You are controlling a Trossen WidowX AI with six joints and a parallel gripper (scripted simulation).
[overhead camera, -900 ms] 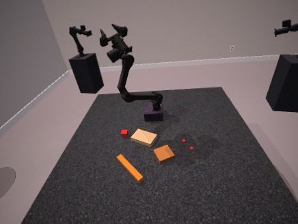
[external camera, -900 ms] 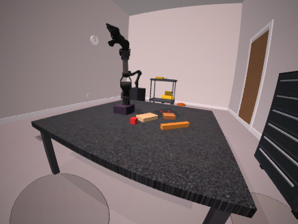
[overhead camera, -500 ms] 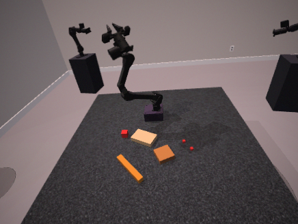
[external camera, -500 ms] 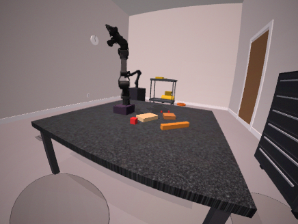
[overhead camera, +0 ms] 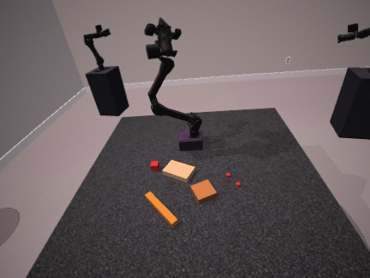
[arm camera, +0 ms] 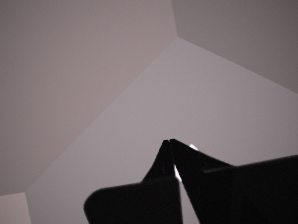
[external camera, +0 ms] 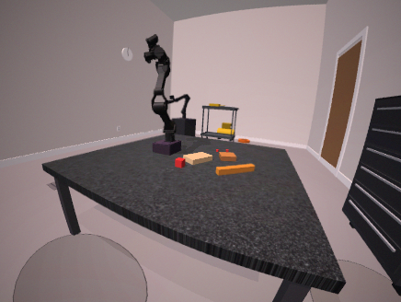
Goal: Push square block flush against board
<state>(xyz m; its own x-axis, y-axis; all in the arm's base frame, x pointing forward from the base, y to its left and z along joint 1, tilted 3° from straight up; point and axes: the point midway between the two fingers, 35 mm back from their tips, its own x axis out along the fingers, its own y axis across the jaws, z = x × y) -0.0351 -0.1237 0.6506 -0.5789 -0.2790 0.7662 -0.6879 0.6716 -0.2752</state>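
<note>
The tan flat block is 730 mm below my gripper tip, 360 mm ahead of it and 120 mm to the left of it. Round my gripper tip: red cube 720 mm below, 350 mm ahead, 30 mm to the right; then long orange board 730 mm below, 620 mm ahead, 110 mm to the left; then orange-brown square block 730 mm below, 480 mm ahead, 280 mm to the left.
</note>
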